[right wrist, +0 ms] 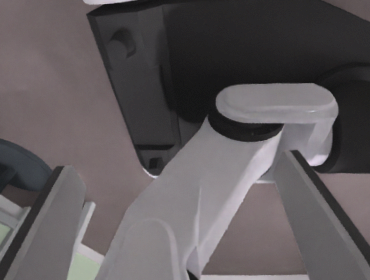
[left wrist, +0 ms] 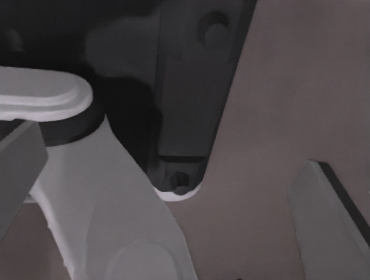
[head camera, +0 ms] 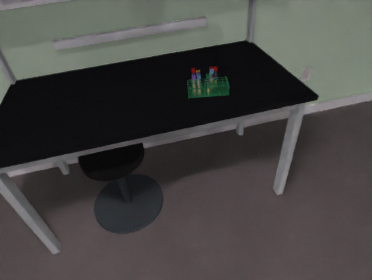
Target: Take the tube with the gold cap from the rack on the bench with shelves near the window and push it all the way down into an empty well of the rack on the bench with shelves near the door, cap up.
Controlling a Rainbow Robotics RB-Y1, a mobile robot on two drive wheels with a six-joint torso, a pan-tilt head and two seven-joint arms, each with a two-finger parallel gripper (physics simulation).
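Places are measured from the robot's base along level axes (x ahead, y left, z up), in metres.
Where they show: left gripper, between the fingertips: (left wrist: 172, 158); right gripper, between the fingertips: (right wrist: 179, 170).
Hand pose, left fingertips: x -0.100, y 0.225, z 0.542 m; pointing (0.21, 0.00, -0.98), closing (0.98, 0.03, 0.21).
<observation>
After its pixels a point has its place.
A green rack (head camera: 220, 92) {x 1.000, y -0.111, z 0.773 m} stands on the black bench top (head camera: 100, 105) {x 0.970, y 0.480, z 0.762 m}, right of its middle, in the head view. Several tubes stand upright in it. A tube with a small gold-yellow cap (head camera: 198, 71) {x 1.023, y -0.010, z 0.880 m} is in its left part, beside a red-capped tube (head camera: 193, 71) {x 1.043, y 0.014, z 0.872 m}. More red and blue caps (head camera: 212, 71) {x 1.025, y -0.075, z 0.874 m} show further right. The wells are too small to tell apart. Whether this is the bench near the window or the door, I cannot tell. My left gripper (left wrist: 172, 158) {x -0.100, y 0.225, z 0.542 m} and right gripper (right wrist: 177, 160) {x -0.149, y -0.215, z 0.536 m} are open and empty, over the floor beside the robot's base, away from the rack.
A black stool (head camera: 112, 162) {x 0.849, y 0.466, z 0.483 m} with a round grey foot (head camera: 129, 205) {x 0.899, y 0.482, z 0.030 m} stands at the bench's front edge, left of the middle. Pale bench legs (head camera: 289, 150) {x 0.949, y -0.494, z 0.403 m} stand at the front corners. A pale bar (head camera: 130, 34) {x 1.446, y 0.370, z 0.932 m} runs along the green wall behind. The stool's foot (right wrist: 20, 165) {x 0.856, y 0.453, z 0.030 m} shows in the right wrist view.
</observation>
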